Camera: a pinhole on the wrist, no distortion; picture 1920 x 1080 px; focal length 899.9 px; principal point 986.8 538.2 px. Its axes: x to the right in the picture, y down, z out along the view. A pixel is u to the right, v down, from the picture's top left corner.
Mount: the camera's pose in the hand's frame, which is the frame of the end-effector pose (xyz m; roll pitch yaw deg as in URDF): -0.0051 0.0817 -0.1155 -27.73 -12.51 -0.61
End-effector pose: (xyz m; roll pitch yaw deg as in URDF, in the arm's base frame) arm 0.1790 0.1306 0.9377 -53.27 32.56 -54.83
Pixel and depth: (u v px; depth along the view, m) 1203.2 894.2 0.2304
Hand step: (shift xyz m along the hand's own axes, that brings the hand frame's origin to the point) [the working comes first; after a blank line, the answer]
In the camera's frame: 0.0554 0.0911 0.2304

0.0160 0.2694 0.0542
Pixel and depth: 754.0 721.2 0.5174
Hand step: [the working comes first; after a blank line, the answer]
In the camera's frame: -0.1338 0.1052 0.5174

-0.2208 0.4179 0.2548
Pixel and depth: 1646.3 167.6 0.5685
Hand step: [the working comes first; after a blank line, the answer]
In the camera's frame: 0.4166 -0.2341 0.5685

0.2696 0.1361 0.5724
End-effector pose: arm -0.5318 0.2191 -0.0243 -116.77 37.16 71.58
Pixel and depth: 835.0 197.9 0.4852
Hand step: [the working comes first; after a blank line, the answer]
In the camera's frame: -0.0818 -0.1835 0.4852

-0.1958 0.1471 0.3694
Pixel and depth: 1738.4 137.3 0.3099
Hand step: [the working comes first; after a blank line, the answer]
In the camera's frame: 0.2588 -0.1381 0.3099

0.1745 0.1018 0.2711
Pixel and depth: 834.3 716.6 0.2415
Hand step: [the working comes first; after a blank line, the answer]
In the camera's frame: -0.0409 0.0479 0.2415

-0.0849 0.2373 0.0626
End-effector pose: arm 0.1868 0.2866 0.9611 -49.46 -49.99 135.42
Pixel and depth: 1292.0 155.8 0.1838
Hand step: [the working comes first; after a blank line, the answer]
In the camera's frame: 0.0623 -0.0781 0.1838

0.0128 0.0979 0.0923
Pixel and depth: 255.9 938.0 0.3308
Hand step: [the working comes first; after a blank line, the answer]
In the camera's frame: -0.2687 0.1470 0.3308

-0.3130 0.3690 0.0454
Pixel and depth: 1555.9 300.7 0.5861
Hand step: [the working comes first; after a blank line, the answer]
In the camera's frame: 0.3707 -0.1547 0.5861

0.2302 0.2150 0.5415
